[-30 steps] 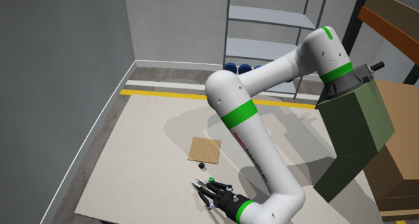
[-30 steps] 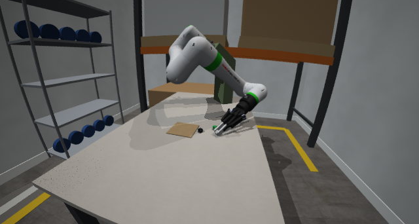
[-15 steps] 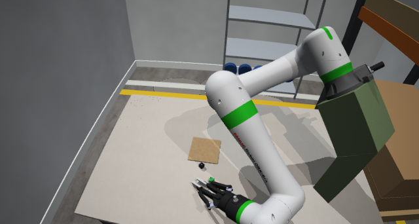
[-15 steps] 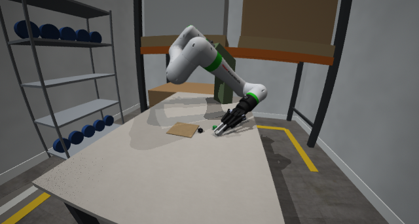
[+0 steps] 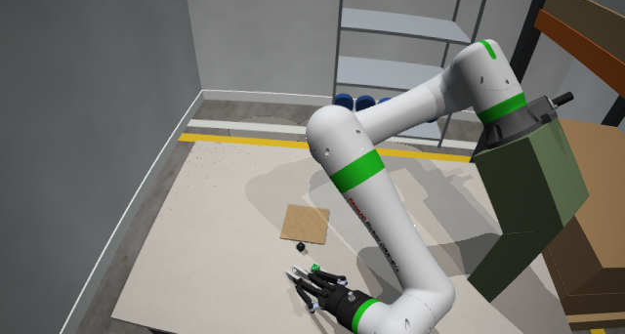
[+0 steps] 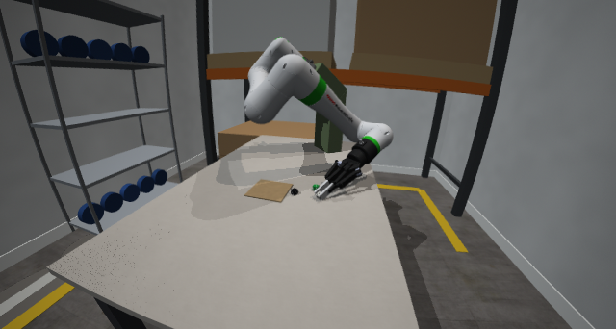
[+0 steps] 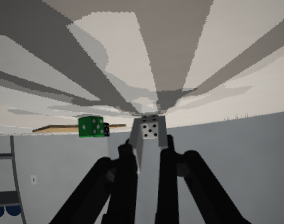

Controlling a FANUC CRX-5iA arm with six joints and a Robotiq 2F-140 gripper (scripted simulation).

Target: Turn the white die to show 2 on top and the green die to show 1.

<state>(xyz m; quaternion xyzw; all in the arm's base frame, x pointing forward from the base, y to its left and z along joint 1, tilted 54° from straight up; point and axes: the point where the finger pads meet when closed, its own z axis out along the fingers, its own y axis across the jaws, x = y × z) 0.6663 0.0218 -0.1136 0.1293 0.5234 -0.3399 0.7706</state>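
Now: hand 5 cm past the green die, 3 cm to the left of it and 2 cm above it. From my hand the other things lie so: mat 3 cm behind, 20 cm to the right, 3 cm below; then black die 1 cm behind, 11 cm to the right, 2 cm below; then white die 1 cm ahead, 2 cm to the right, 2 cm below.
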